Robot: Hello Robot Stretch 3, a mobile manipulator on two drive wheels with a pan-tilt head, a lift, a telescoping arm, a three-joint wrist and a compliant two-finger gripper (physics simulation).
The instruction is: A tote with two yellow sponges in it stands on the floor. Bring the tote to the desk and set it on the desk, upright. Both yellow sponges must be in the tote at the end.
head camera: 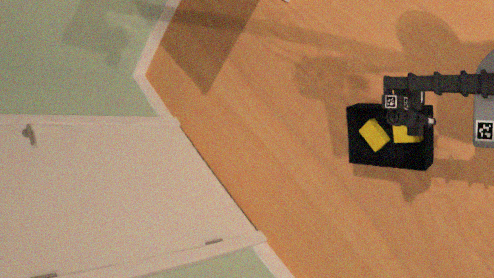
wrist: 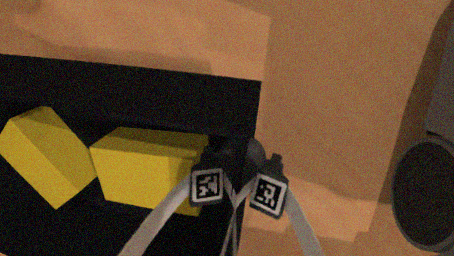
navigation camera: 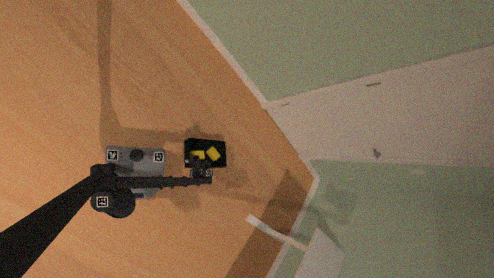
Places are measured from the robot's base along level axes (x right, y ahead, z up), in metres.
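Pixels of known places: gripper, fingertip midpoint: (navigation camera: 186, 160); robot's base, link origin: (navigation camera: 136, 154).
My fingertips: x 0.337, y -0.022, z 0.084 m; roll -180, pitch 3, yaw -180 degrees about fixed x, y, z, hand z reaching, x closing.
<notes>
Ahead of a thing's pixels: the offset from my fingertips to its top centre.
A black tote (head camera: 385, 162) (navigation camera: 205, 142) (wrist: 150, 95) hangs upright from my gripper, above the floor and beside my base. One yellow sponge {dy +0.055, dx +0.220, dz -0.003 m} (head camera: 374, 135) (navigation camera: 213, 153) (wrist: 50, 155) lies at an angle inside it. The other yellow sponge {dy +0.038, dx +0.084, dz +0.004 m} (head camera: 401, 137) (navigation camera: 196, 153) (wrist: 135, 175) lies beside it, nearer the gripper and partly hidden by it in the head camera view. My gripper (head camera: 424, 125) (navigation camera: 192, 160) (wrist: 241, 155) is shut on the tote's end wall, the wall nearest my base. I cannot identify the desk for certain in these views.
A pale door (head camera: 100, 190) (navigation camera: 400, 120) and green wall (head camera: 65, 75) (navigation camera: 350, 40) stand beyond the tote. A white bar (navigation camera: 277, 233) and a pale panel (navigation camera: 320, 257) show at the lower edge of the navigation view. My base (head camera: 482, 110) (navigation camera: 147, 165) is beside the tote.
</notes>
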